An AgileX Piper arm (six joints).
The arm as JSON. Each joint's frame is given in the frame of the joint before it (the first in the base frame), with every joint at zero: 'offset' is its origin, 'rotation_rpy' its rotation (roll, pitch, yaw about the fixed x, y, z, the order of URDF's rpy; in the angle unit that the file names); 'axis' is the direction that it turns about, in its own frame. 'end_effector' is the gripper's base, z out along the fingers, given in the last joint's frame.
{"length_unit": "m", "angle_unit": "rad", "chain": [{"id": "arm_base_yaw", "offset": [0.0, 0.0, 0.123], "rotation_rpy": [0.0, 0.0, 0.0], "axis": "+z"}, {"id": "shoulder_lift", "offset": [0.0, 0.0, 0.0], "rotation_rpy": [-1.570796, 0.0, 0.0], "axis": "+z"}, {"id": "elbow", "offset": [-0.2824, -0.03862, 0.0], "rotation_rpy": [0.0, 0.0, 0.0], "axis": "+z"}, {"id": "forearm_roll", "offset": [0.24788, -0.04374, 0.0], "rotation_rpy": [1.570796, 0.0, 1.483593], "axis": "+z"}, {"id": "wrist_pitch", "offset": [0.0, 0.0, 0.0], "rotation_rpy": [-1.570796, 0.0, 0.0], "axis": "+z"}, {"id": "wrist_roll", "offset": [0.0, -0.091, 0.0], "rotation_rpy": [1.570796, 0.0, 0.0], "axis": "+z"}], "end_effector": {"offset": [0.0, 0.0, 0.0], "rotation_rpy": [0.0, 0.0, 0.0]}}
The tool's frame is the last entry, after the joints.
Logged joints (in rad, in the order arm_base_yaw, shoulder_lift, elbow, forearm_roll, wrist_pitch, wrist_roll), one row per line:
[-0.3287, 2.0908, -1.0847, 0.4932, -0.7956, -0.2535]
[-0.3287, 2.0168, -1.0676, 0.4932, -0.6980, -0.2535]
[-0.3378, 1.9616, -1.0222, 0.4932, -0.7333, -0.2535]
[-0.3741, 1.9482, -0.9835, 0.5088, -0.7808, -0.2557]
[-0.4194, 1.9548, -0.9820, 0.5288, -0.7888, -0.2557]
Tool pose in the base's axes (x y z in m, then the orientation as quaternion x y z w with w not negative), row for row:
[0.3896, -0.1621, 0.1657, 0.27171, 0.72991, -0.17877, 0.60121]
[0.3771, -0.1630, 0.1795, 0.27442, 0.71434, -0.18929, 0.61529]
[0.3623, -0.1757, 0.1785, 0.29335, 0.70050, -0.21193, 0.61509]
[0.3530, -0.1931, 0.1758, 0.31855, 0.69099, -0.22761, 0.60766]
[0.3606, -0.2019, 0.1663, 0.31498, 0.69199, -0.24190, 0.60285]
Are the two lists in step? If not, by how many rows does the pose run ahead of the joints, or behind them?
The pose runs 1 row ahead of the joints: the pose in row i belongs to the joints in row i + 1.
